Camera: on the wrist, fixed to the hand. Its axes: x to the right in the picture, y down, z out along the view.
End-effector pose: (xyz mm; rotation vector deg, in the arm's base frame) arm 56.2 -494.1 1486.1 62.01 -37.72 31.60
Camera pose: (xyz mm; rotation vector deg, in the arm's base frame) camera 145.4 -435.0 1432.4 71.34 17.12 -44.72
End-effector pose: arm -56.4 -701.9 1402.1 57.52 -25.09 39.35
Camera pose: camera 16.9 -639.6 1331.0 58.25 22.77 -40.24
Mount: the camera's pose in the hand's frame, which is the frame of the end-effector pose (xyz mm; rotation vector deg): 27.7 -73.0 -90.7 -0.29 0.74 -88.71
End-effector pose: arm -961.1 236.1 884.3 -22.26 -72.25 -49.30
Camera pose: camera -953.6 117.6 869.4 42.77 -82.12 -121.31
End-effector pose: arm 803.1 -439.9 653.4 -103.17 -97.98 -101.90
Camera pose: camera 685.2 -459.7 658.9 3.93 118.88 66.20
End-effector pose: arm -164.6 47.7 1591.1 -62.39 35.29 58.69
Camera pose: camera -81.0 -33.8 1565.0 -66.71 -17.20 -19.27
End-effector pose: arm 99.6 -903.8 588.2 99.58 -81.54 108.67
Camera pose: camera 82.7 -811.4 662.4 103.26 9.04 53.58
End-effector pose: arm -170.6 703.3 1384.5 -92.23 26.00 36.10
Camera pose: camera -91.3 625.5 1429.0 -84.15 -45.29 -32.09
